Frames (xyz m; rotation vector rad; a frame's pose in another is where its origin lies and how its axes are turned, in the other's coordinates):
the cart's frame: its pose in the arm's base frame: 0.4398 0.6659 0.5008 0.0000 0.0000 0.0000
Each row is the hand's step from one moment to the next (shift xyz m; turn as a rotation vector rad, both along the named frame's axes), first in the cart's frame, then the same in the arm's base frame.
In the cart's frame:
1: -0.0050 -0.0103 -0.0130 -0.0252 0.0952 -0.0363
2: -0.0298 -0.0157 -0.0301 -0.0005 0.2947 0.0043
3: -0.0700 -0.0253 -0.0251 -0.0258 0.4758 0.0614
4: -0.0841 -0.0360 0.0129 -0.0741 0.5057 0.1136
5: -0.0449 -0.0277 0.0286 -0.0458 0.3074 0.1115
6: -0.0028 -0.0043 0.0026 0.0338 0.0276 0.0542
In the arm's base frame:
1: -0.0050 -0.0103 -0.0130 -0.0252 0.0952 -0.0363
2: -0.0298 -0.0157 -0.0301 -0.0005 0.2947 0.0043
3: -0.0700 -0.0253 -0.0251 -0.0258 0.4758 0.0614
4: -0.0841 -0.0360 0.0129 -0.0741 0.5057 0.1136
5: -0.0449 -0.0277 0.0286 -0.0458 0.3074 0.1115
6: -0.0028 -0.0043 0.0026 0.0338 0.0276 0.0542

